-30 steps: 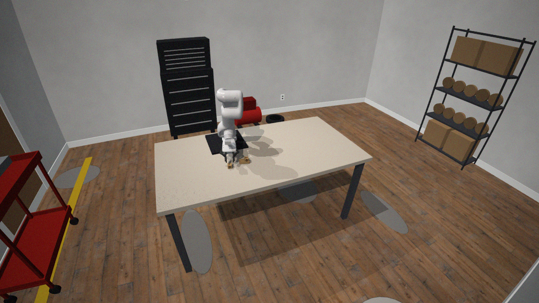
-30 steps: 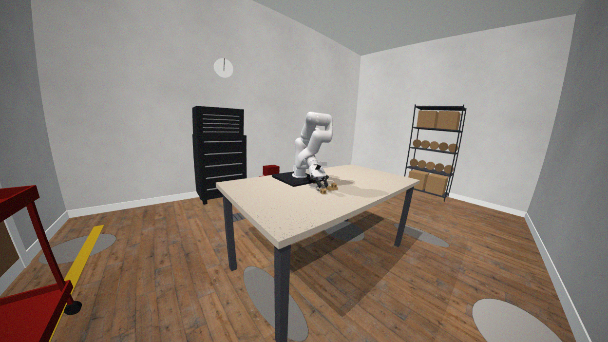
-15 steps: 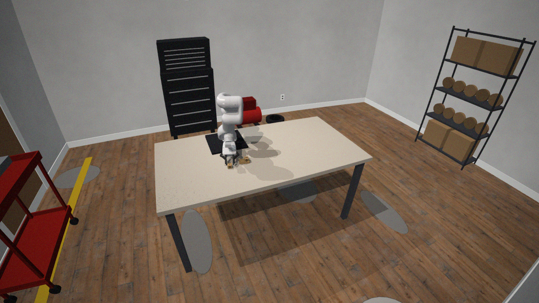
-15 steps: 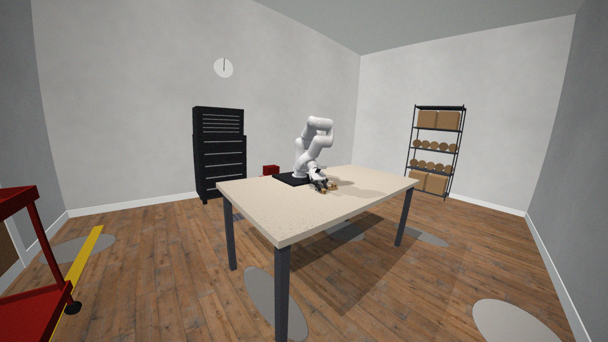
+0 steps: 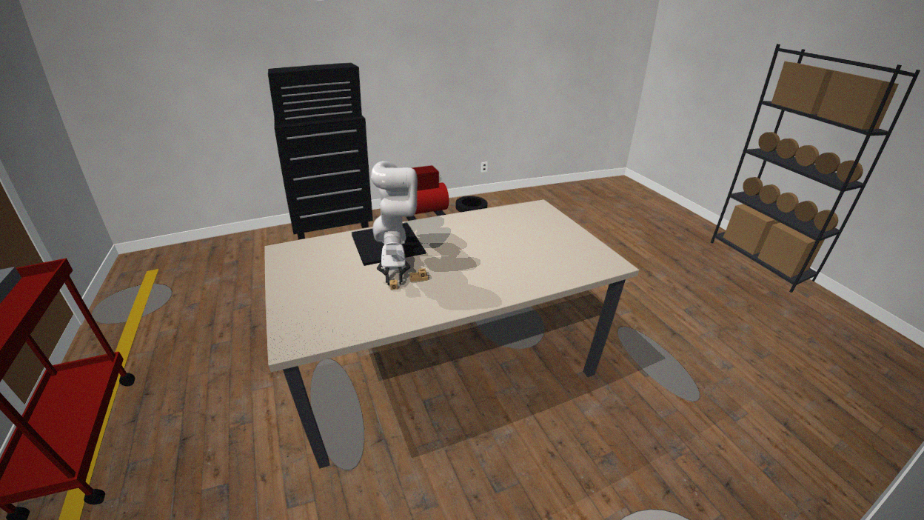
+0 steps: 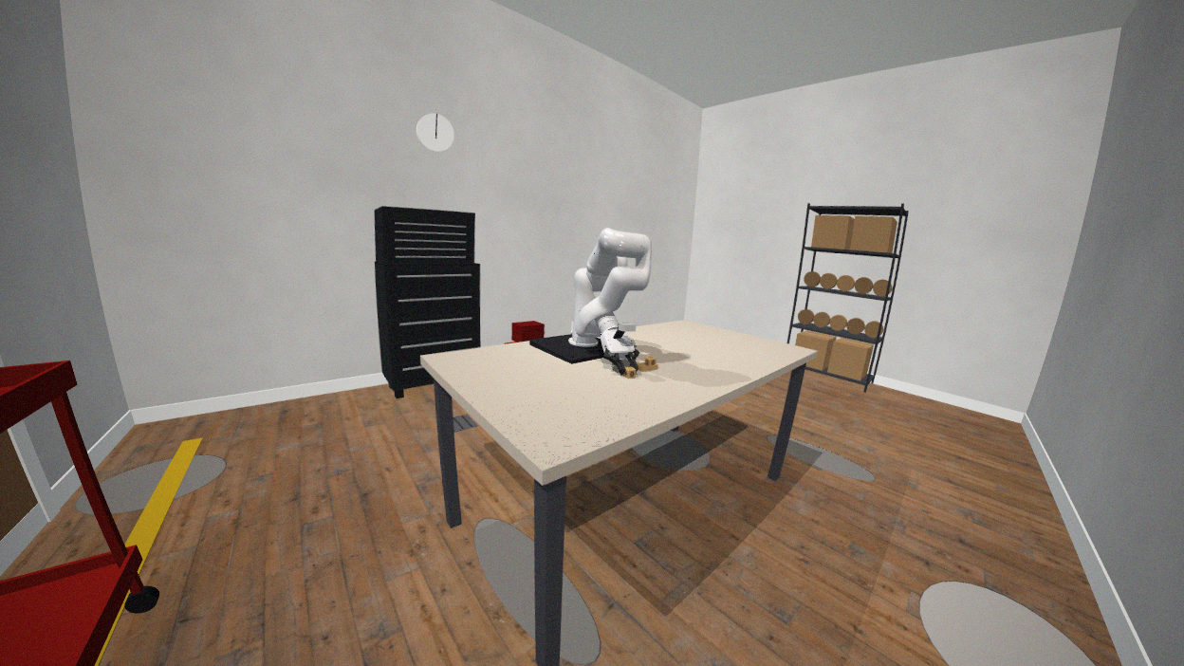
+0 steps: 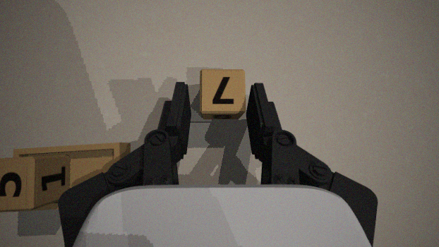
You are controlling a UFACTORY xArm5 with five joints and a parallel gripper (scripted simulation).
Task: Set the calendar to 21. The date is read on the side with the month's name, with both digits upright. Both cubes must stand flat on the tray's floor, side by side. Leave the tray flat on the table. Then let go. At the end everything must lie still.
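Right now my hand is 2 cm short of the wooden digit cube and 1 cm above it. From my hand the other things lie so: wooden tray 11 cm to the left, 3 cm behind, 2 cm below.
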